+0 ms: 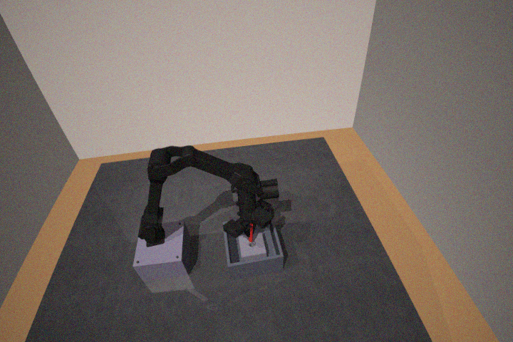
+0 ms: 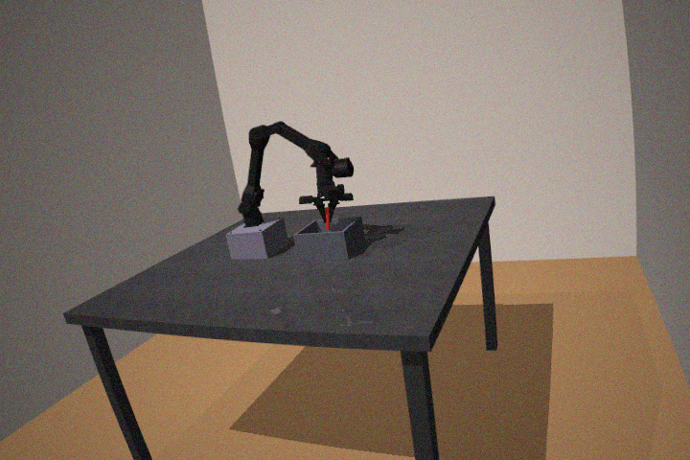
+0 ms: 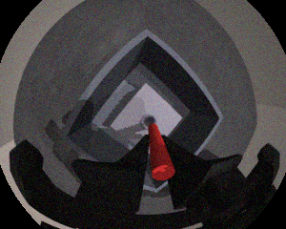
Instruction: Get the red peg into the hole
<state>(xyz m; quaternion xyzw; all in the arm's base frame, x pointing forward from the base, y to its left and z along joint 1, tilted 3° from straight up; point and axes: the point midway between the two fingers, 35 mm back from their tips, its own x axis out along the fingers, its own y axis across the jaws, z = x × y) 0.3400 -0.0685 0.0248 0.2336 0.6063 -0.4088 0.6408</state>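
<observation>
The red peg lies 10 mm above my gripper tip. Also, from my gripper tip: grey box 10 mm to the right, 80 mm below; then plate 10 mm to the right, 60 mm below.
</observation>
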